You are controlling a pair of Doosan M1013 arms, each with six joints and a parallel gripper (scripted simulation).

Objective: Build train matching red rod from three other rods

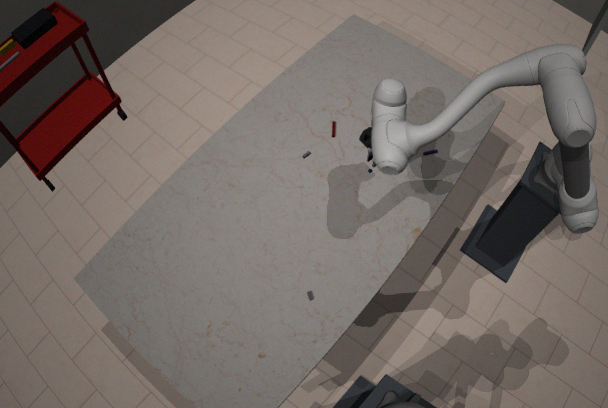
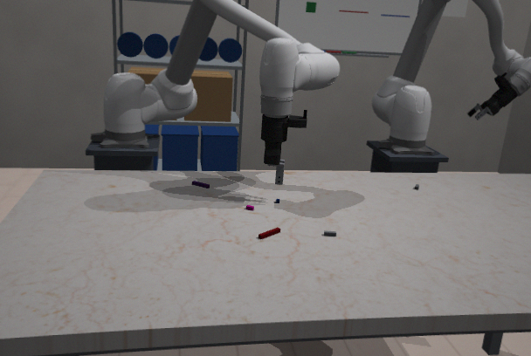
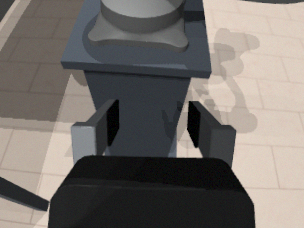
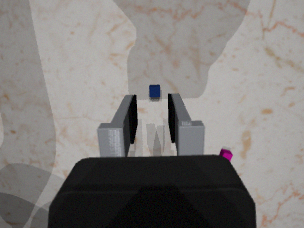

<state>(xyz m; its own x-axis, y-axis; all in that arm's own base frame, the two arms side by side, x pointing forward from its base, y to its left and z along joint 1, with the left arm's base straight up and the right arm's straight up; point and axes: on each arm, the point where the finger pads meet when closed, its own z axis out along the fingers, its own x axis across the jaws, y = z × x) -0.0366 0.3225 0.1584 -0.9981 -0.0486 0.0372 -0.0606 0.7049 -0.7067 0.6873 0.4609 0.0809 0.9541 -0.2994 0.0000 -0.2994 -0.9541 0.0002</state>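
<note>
The blue rod lies 8 cm below my right hand. The rest, counted from my right hand: magenta rod (6 cm ahead, 9 cm to the right, 8 cm below); purple rod (14 cm behind, 23 cm to the right, 8 cm below); red rod (22 cm ahead, 6 cm to the right, 8 cm below).
</note>
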